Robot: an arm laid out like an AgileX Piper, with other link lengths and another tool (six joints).
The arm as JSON. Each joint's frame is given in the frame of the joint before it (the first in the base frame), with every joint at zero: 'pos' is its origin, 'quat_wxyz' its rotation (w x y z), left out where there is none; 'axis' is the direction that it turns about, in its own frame. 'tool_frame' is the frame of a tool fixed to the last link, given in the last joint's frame.
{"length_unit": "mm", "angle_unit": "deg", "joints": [
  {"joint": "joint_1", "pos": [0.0, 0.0, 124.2], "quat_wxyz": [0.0, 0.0, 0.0, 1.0], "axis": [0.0, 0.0, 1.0]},
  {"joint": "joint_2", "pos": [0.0, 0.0, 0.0], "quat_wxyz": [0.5, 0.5, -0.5, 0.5], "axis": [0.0, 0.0, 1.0]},
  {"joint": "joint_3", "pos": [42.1, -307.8, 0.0], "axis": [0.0, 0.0, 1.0]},
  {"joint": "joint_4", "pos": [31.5, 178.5, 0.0], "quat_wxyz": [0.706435, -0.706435, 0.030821, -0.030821], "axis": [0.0, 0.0, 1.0]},
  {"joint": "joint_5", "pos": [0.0, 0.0, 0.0], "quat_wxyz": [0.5, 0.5, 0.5, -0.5], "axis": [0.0, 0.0, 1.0]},
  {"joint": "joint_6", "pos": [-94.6, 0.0, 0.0], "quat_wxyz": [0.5, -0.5, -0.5, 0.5], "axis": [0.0, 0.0, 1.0]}
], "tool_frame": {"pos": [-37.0, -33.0, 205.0], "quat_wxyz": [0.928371, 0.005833, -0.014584, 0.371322]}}
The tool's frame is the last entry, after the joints.
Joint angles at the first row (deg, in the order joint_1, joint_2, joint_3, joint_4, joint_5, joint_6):
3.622 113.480 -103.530 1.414 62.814 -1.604
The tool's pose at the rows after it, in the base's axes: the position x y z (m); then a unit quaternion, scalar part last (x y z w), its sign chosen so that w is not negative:
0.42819 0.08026 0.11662 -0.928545 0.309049 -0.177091 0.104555
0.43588 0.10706 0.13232 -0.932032 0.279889 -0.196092 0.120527
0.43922 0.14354 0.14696 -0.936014 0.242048 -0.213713 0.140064
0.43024 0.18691 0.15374 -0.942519 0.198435 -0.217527 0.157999
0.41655 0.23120 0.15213 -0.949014 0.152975 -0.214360 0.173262
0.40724 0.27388 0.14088 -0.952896 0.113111 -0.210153 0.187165
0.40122 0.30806 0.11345 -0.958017 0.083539 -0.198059 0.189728
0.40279 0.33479 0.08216 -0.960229 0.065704 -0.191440 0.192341
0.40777 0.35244 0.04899 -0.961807 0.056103 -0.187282 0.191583
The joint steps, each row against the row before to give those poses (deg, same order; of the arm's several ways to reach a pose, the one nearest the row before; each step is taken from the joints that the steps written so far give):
1.667 0.000 -4.220 0.288 1.554 0.000
3.309 0.001 -3.394 0.044 0.501 0.000
4.431 0.000 -2.769 0.020 -0.238 0.066
5.357 0.000 -1.033 0.157 -0.540 0.138
5.523 0.694 -0.184 0.194 -1.301 0.000
4.922 2.197 -0.109 0.247 -2.757 0.008
3.747 4.016 0.001 0.061 -3.157 0.000
2.371 4.577 -0.001 0.125 -4.220 0.001
1.321 4.603 -0.003 -0.053 -4.198 0.000

